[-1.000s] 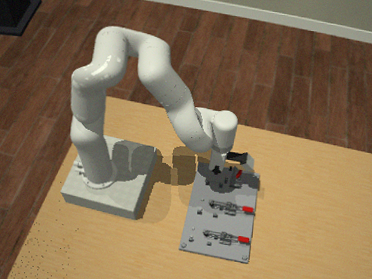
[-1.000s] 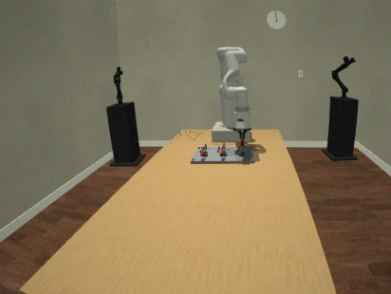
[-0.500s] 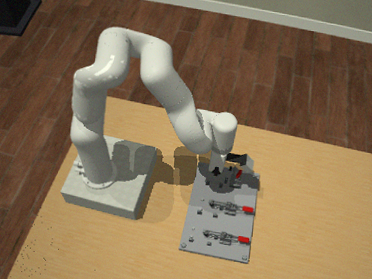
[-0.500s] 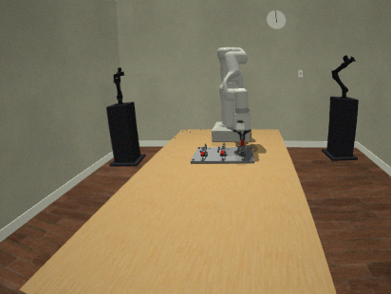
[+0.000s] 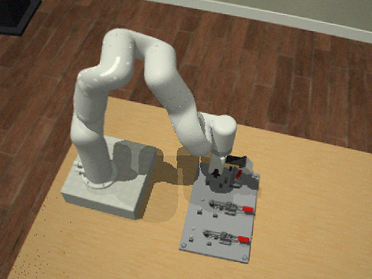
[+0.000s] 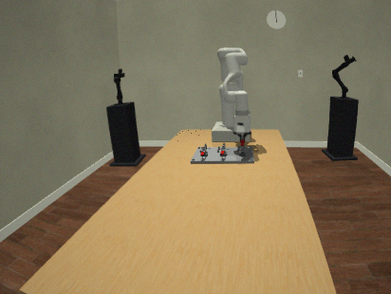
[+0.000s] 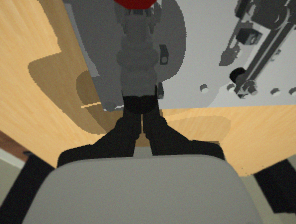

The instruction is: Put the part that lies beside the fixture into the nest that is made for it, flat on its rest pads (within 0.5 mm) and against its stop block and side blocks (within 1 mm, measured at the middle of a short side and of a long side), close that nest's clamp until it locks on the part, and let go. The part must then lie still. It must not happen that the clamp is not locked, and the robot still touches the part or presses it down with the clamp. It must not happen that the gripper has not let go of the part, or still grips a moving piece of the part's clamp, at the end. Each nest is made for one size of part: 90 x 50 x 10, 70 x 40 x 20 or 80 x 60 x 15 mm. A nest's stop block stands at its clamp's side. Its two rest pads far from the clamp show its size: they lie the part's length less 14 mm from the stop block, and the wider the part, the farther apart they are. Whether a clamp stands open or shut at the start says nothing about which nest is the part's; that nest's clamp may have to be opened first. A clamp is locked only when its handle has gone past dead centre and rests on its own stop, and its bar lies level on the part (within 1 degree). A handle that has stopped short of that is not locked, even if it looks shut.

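The grey block part is 50 mm below my hand. The rest, counted from my hand: grey fixture plate 110 mm to the right, 70 mm below, 40 mm ahead.
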